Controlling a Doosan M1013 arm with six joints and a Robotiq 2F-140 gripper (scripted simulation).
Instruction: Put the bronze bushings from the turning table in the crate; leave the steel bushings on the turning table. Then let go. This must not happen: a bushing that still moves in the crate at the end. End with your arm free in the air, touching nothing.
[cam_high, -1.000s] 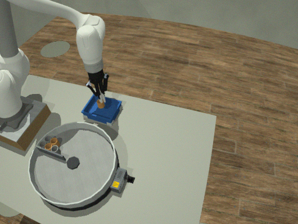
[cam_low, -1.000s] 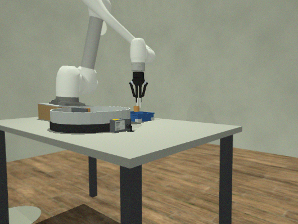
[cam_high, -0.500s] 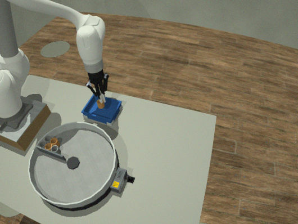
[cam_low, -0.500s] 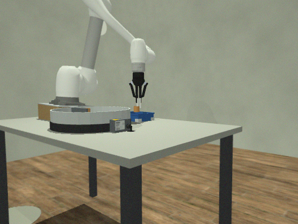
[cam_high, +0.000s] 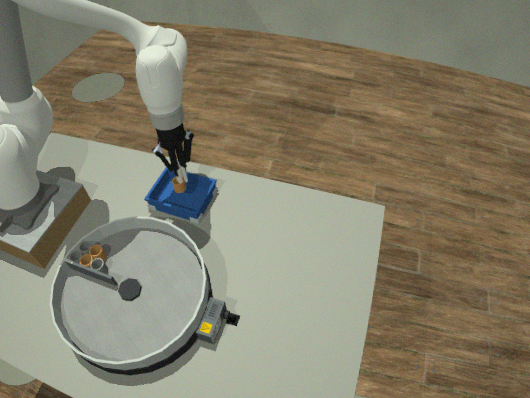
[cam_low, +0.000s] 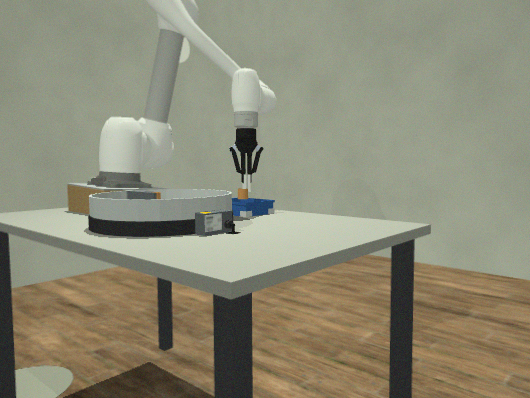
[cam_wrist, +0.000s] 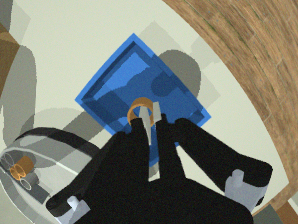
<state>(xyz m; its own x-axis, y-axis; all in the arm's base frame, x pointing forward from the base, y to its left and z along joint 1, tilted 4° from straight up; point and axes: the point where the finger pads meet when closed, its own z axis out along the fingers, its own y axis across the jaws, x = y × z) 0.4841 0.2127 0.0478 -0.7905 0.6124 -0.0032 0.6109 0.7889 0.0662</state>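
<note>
Right now the crate is 9 cm below my hand, 1 cm to the right of it and 1 cm behind it. Round my hand: turning table (38 cm to the right, 6 cm below, 2 cm behind).
</note>
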